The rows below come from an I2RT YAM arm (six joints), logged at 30 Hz.
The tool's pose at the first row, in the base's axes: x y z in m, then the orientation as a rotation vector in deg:
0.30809 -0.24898 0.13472 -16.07 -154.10 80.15
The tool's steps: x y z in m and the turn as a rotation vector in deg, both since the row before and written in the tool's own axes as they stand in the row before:
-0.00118 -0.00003 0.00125 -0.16 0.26 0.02
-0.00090 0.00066 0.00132 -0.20 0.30 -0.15
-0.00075 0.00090 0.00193 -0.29 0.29 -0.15
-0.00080 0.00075 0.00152 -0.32 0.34 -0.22
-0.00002 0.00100 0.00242 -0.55 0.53 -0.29
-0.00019 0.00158 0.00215 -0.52 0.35 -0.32
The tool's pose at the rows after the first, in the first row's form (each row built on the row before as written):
0.30903 -0.25024 0.13403 -16.27 -154.02 79.81
0.30976 -0.25111 0.13273 -16.27 -153.90 79.35
0.31025 -0.25229 0.13087 -16.27 -153.86 78.78
0.31084 -0.25324 0.12936 -16.20 -153.78 78.13
0.31052 -0.25457 0.12713 -16.17 -153.70 77.07
0.31046 -0.25536 0.12458 -15.99 -153.73 76.13

